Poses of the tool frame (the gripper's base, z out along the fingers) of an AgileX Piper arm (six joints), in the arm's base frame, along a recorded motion.
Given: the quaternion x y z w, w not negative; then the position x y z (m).
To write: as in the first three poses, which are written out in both.
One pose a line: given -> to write
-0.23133 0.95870 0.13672 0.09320 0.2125 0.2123 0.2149 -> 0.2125 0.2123 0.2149 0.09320 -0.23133 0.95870 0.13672
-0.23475 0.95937 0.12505 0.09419 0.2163 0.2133 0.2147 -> 0.2163 0.2133 0.2147 0.09419 -0.23475 0.95937 0.12505
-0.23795 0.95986 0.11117 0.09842 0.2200 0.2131 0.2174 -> 0.2200 0.2131 0.2174 0.09842 -0.23795 0.95986 0.11117
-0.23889 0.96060 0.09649 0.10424 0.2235 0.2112 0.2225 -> 0.2235 0.2112 0.2225 0.10424 -0.23889 0.96060 0.09649
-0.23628 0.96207 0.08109 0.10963 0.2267 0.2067 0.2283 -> 0.2267 0.2067 0.2283 0.10963 -0.23628 0.96207 0.08109
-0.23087 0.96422 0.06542 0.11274 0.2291 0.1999 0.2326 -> 0.2291 0.1999 0.2326 0.11274 -0.23087 0.96422 0.06542
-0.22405 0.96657 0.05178 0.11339 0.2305 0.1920 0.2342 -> 0.2305 0.1920 0.2342 0.11339 -0.22405 0.96657 0.05178
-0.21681 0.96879 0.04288 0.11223 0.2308 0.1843 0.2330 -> 0.2308 0.1843 0.2330 0.11223 -0.21681 0.96879 0.04288
